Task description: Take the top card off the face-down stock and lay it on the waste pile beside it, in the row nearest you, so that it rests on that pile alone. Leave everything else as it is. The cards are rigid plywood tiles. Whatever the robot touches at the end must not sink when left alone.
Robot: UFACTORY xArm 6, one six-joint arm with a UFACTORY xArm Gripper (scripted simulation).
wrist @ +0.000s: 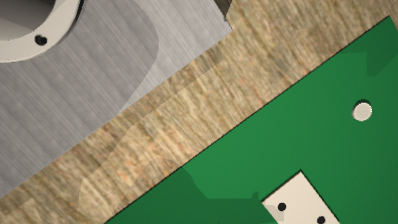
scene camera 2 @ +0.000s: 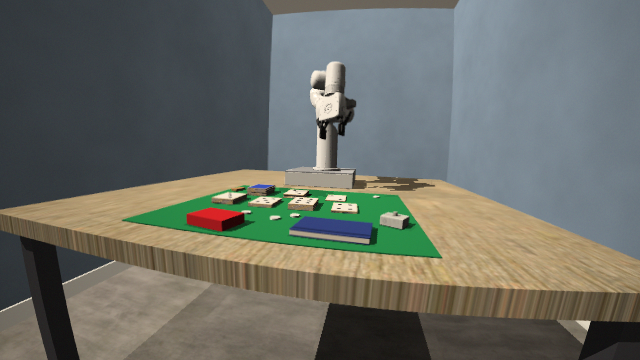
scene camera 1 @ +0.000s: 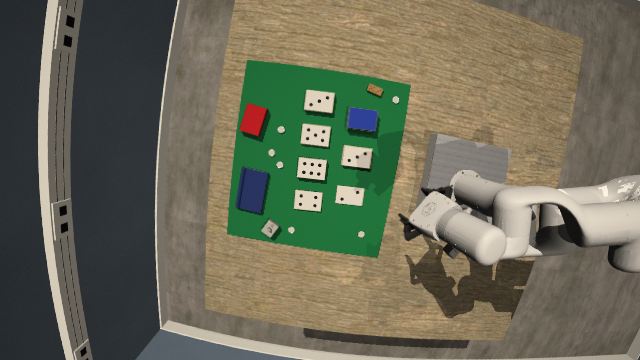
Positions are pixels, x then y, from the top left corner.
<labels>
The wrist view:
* green mat: 309, 128
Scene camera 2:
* gripper: 331, 137
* red box: 216, 219
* blue book: 356, 232
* green mat: 410, 241
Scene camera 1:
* gripper: 412, 204
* blue book: 252, 186
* green mat: 281, 88
</labels>
